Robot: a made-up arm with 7 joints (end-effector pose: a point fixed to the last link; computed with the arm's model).
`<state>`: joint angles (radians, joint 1 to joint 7).
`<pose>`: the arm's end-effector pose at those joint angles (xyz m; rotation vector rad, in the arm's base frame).
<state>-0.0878 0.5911 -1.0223 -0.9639 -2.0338 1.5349 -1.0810</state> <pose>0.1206 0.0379 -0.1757 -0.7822 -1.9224 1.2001</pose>
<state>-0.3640 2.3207 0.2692 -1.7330 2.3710 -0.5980 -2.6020</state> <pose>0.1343 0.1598 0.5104 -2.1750 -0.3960 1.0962</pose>
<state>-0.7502 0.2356 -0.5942 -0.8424 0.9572 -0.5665 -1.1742</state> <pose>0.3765 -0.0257 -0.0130 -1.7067 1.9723 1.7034</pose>
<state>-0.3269 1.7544 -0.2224 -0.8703 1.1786 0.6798 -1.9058</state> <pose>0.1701 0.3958 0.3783 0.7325 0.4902 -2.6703</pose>
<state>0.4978 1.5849 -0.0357 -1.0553 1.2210 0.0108 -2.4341</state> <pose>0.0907 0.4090 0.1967 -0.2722 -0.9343 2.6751</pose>
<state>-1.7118 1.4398 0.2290 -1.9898 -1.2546 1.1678 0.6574</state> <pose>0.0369 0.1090 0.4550 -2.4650 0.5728 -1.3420</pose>
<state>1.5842 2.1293 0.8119 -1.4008 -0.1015 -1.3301 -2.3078</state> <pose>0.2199 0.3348 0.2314 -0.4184 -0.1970 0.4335</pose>
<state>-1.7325 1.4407 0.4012 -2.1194 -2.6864 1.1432 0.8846</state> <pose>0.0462 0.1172 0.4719 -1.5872 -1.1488 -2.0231</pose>
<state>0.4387 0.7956 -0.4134 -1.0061 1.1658 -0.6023 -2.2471</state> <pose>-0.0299 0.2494 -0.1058 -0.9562 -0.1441 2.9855</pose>
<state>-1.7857 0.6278 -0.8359 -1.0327 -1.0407 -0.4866 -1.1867</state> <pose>0.3183 -0.1018 0.4569 -1.1434 -0.9739 0.4133</pose>
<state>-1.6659 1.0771 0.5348 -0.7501 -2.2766 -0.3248 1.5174</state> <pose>0.2181 0.2470 0.5032 2.6340 -1.2734 -0.9447</pose>
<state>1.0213 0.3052 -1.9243 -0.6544 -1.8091 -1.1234 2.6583</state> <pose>-0.3551 -0.0943 -0.0386 -2.0839 0.5402 -0.8737</pose>
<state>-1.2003 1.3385 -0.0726 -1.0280 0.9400 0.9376 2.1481</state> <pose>0.2495 0.2665 0.4242 -0.0016 -1.6489 1.2967</pose>
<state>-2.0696 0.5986 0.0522 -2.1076 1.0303 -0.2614 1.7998</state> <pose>0.0949 -0.0681 0.5178 1.8941 1.4034 0.4712</pose>
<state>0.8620 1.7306 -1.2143 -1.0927 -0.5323 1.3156 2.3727</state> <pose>-0.1208 0.3657 0.1434 1.6649 0.2638 -1.6623</pose>
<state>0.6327 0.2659 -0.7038 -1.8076 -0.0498 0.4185 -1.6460</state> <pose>0.0247 -0.0206 -0.0680 -0.2709 0.8958 2.5586</pose>
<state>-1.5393 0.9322 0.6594 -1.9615 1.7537 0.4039 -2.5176</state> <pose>0.1401 0.1658 0.4556 -2.2258 0.2490 -0.0608</pose>
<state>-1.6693 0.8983 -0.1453 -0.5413 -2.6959 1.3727 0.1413</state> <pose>0.3934 0.1022 0.4268 2.3636 1.8824 -0.0279</pose>
